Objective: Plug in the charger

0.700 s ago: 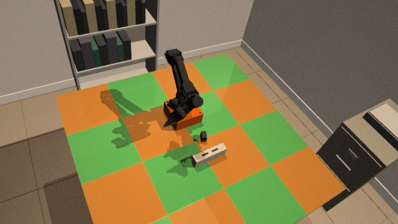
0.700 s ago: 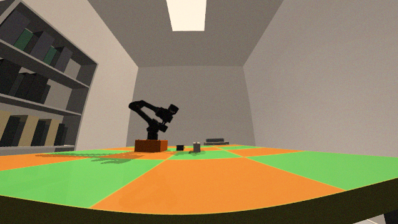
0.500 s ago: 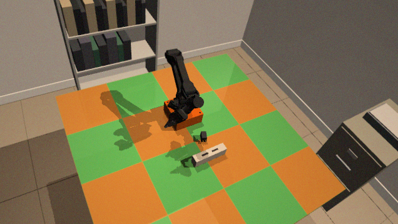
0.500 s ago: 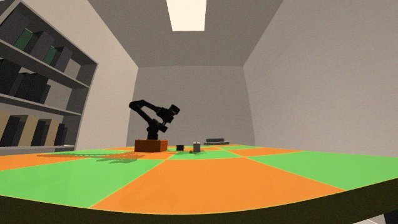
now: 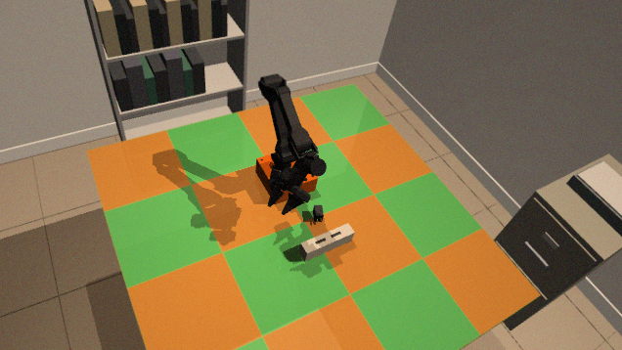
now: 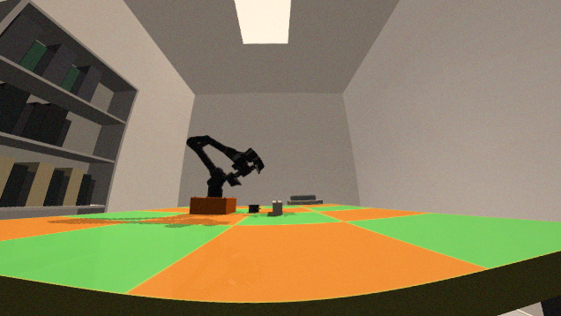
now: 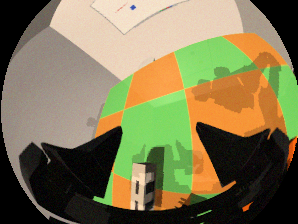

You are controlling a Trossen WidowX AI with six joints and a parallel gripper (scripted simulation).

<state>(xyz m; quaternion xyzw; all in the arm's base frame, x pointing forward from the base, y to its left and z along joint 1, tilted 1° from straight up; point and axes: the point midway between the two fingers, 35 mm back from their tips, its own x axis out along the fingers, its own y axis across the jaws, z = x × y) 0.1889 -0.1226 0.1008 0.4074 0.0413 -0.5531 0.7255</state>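
Now: gripper tip 1 cm short of the dark charger, 19 cm to the right of it and 14 cm above it.
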